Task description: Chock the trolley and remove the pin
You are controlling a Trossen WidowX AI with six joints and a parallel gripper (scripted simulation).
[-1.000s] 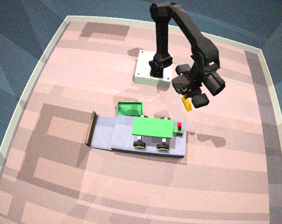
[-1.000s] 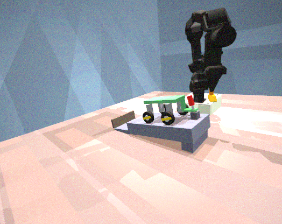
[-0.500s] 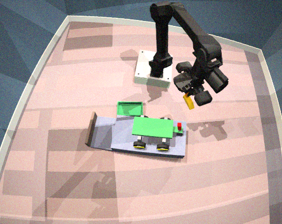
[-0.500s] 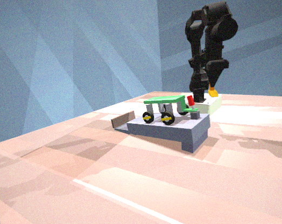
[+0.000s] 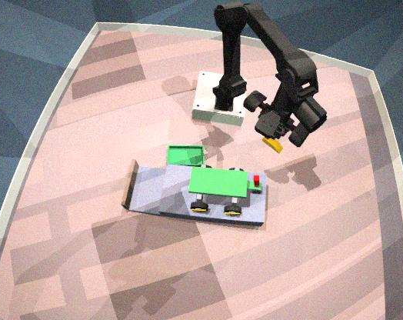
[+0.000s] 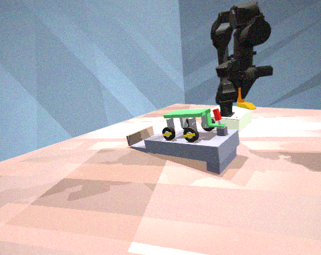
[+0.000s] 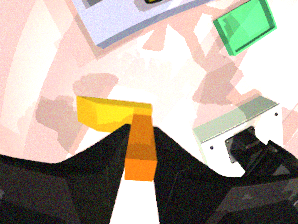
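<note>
Right now my gripper tip is 1 cm short of the chock, 2 cm to the right of it and 1 cm above it. Round my gripper tip: trolley 15 cm ahead, 12 cm to the right, 6 cm below; red-headed stop pin 14 cm ahead, 2 cm to the right, 4 cm below; pale blue ramp 15 cm ahead, 13 cm to the right, 13 cm below.
</note>
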